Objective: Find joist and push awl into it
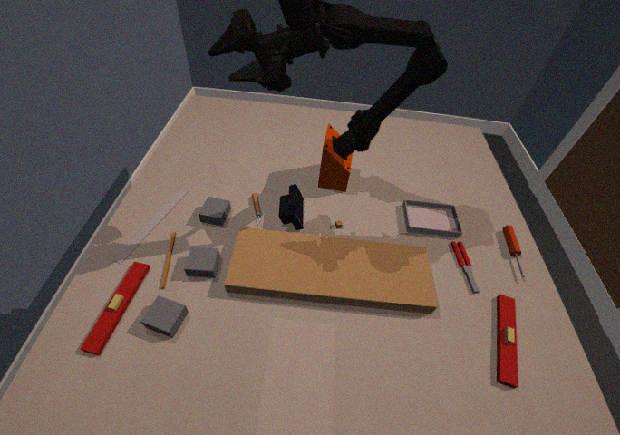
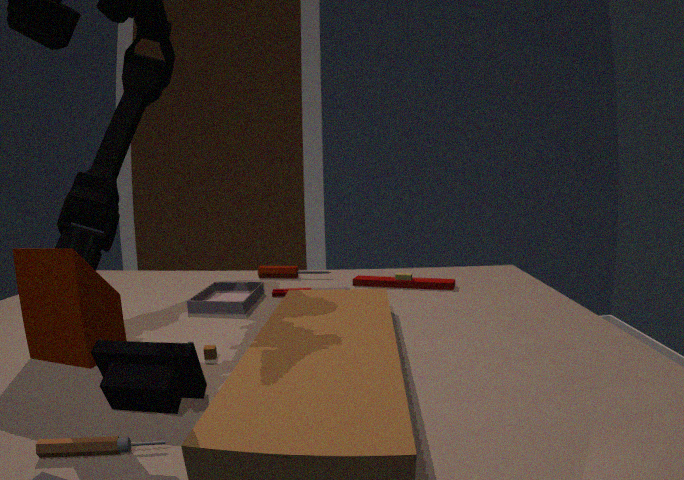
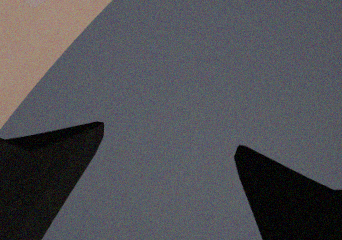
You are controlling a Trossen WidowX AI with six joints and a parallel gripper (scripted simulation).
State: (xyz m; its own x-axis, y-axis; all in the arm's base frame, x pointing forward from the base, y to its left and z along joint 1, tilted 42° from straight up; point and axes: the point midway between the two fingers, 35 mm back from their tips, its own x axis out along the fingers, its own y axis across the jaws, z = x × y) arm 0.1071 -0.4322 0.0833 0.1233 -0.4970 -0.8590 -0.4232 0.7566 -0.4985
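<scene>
My gripper tip is now 3 cm short of the stud finder, 14 cm to the right of it and 41 cm above it. From my gripper tip the other things lie so: ruler (6 cm ahead, 24 cm to the right, 44 cm below); then awl (1 cm ahead, 6 cm to the left, 43 cm below); then pencil (18 cm ahead, 16 cm to the right, 43 cm below).
</scene>
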